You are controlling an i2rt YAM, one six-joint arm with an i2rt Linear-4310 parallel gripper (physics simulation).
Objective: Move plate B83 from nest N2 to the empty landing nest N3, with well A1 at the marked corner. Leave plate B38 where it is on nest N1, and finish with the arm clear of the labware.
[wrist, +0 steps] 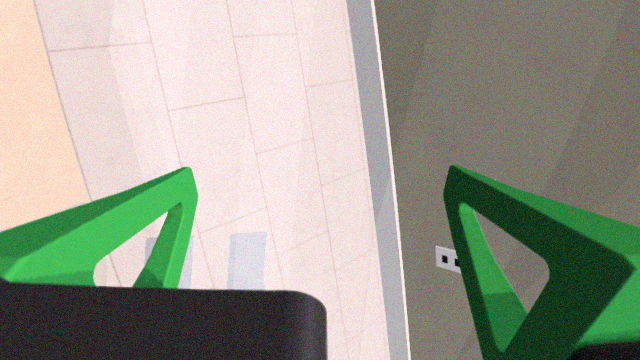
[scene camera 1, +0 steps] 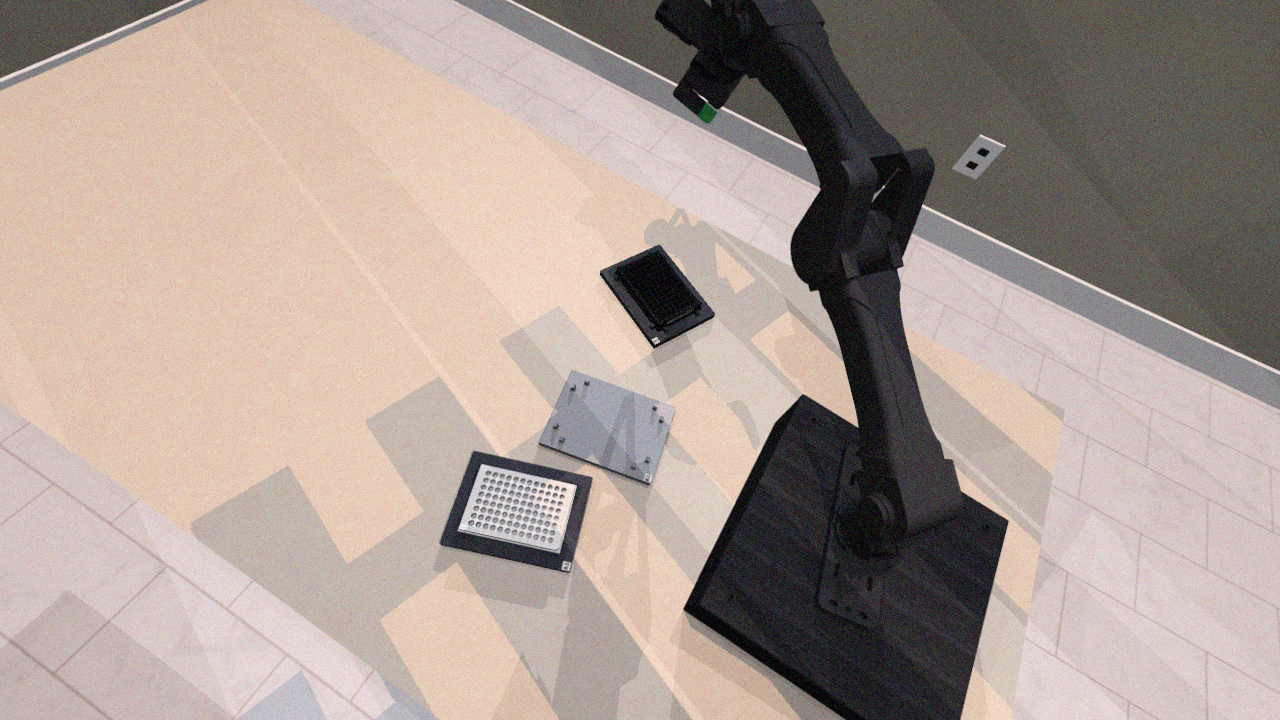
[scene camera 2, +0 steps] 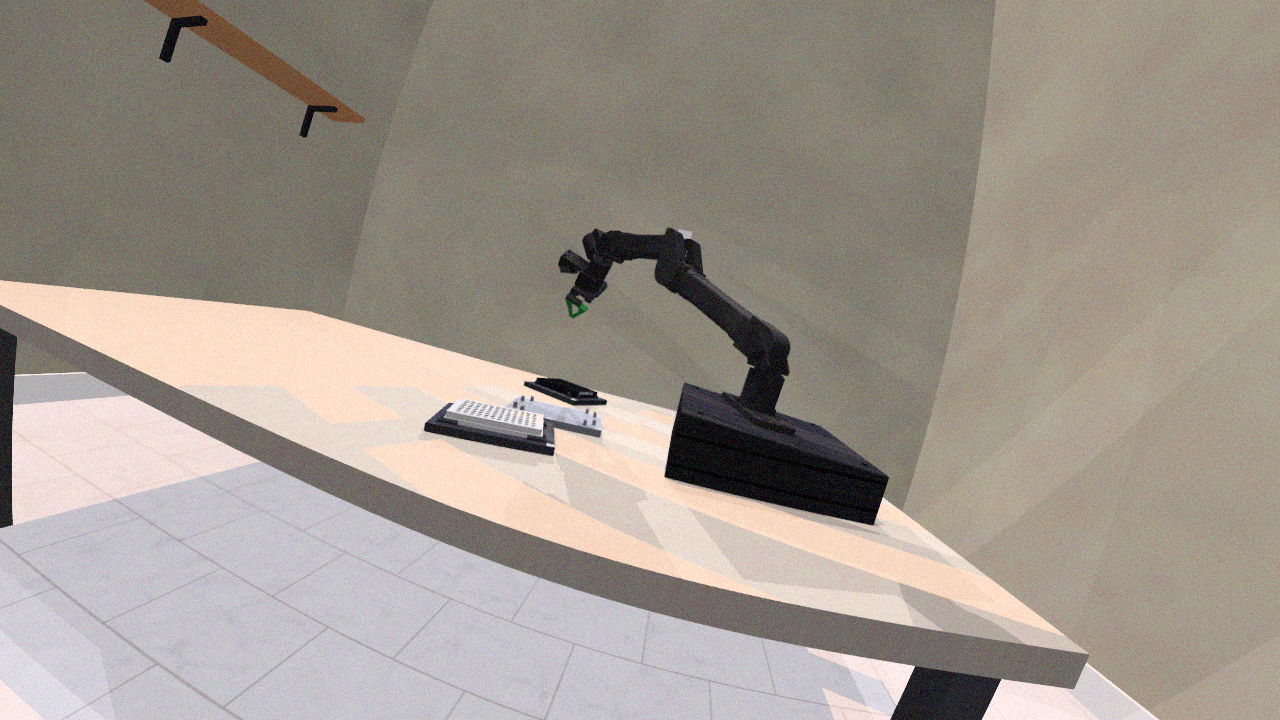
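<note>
A white 96-well plate (scene camera 1: 519,505) (scene camera 2: 496,417) sits flat on a dark nest (scene camera 1: 510,550) (scene camera 2: 487,440). A black plate (scene camera 1: 659,288) (scene camera 2: 565,389) sits on another dark nest (scene camera 1: 640,315). Between them is the empty grey landing nest (scene camera 1: 608,429) (scene camera 2: 559,414), with small upright pegs near its corners. The nest and plate labels are too small to read, so I cannot tell which plate is B83, nor can I make out well A1. My gripper (scene camera 1: 707,112) (scene camera 2: 576,307) (wrist: 320,180) is open and empty, high above the table and away from all three nests. No plate shows in the wrist view.
The arm's black base block (scene camera 1: 760,573) (scene camera 2: 769,465) stands right of the nests. The grey nest lies close beside the white plate's nest. The table edge (scene camera 2: 537,537) runs along the front. The wall with an outlet (scene camera 1: 979,156) (wrist: 446,259) rises behind the table.
</note>
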